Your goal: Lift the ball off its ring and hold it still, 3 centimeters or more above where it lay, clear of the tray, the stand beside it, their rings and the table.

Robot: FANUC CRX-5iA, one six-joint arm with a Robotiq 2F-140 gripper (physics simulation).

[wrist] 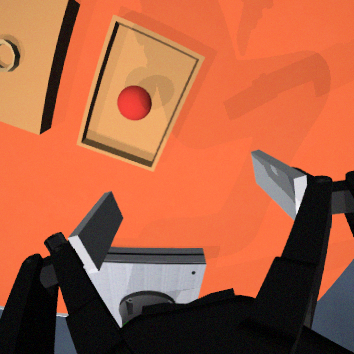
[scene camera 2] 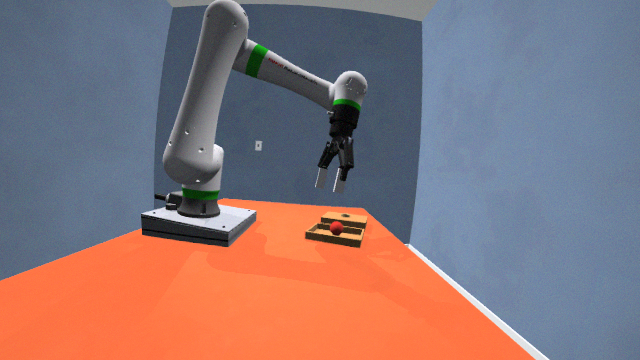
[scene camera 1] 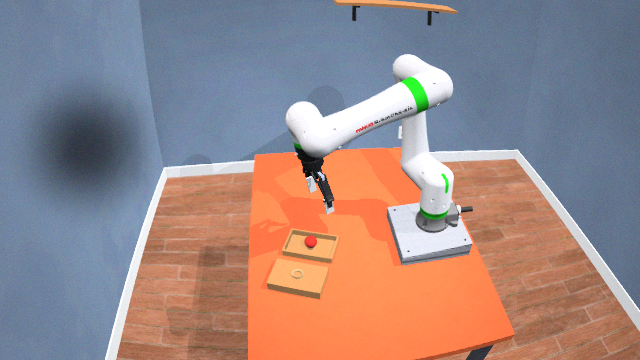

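Seen in the pictures: gripper, fingertip midpoint: (wrist: 183, 186) (scene camera 2: 327, 190) (scene camera 1: 321, 201); arm's base at its link origin: (scene camera 2: 199, 212) (scene camera 1: 432, 220).
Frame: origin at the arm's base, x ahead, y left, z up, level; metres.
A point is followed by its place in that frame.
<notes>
The red ball (scene camera 1: 310, 241) {x 0.491, y 0.088, z -0.008 m} (scene camera 2: 336, 228) {x 0.490, y 0.049, z -0.018 m} (wrist: 134, 102) {x 0.495, y 0.069, z -0.002 m} rests inside the shallow wooden tray (scene camera 1: 307, 256) {x 0.503, y 0.135, z -0.041 m} (scene camera 2: 332, 242) {x 0.479, y 0.007, z -0.054 m} (wrist: 115, 65) {x 0.536, y 0.107, z -0.057 m}, near its middle. The ball's own ring is hidden under it. Beside the tray stands a wooden block-like stand (scene camera 1: 312, 283) {x 0.483, y 0.291, z -0.021 m} (scene camera 2: 332, 219) {x 0.477, y 0.198, z -0.026 m} (wrist: 30, 90) {x 0.491, y 0.217, z -0.021 m} with a bare ring (scene camera 1: 292, 274) {x 0.552, y 0.256, z -0.012 m} (wrist: 16, 56) {x 0.534, y 0.230, z -0.014 m} on top. My gripper (scene camera 1: 321, 201) {x 0.449, y 0.008, z 0.117 m} (scene camera 2: 330, 189) {x 0.449, y 0.008, z 0.117 m} (wrist: 183, 186) {x 0.449, y 0.008, z 0.117 m} is open and empty. It hangs well above the table, higher than the ball, and points down. In the wrist view the ball lies beyond the fingertips, up and to the left.
The grey base plate (scene camera 1: 410, 240) {x 0.112, y 0.099, z -0.010 m} (scene camera 2: 185, 229) {x 0.040, y -0.126, z -0.021 m} (wrist: 165, 275) {x 0.133, y -0.028, z -0.009 m} of the arm stands on the orange table (scene camera 1: 380, 310) {x 0.252, y 0.399, z -0.059 m} (scene camera 2: 225, 310) {x 0.299, y -0.359, z -0.060 m} (wrist: 165, 215) {x 0.268, y -0.009, z -0.060 m}. In the first scene view it is right of the tray. A wooden wall shelf (scene camera 1: 395, 5) is high at the back.
</notes>
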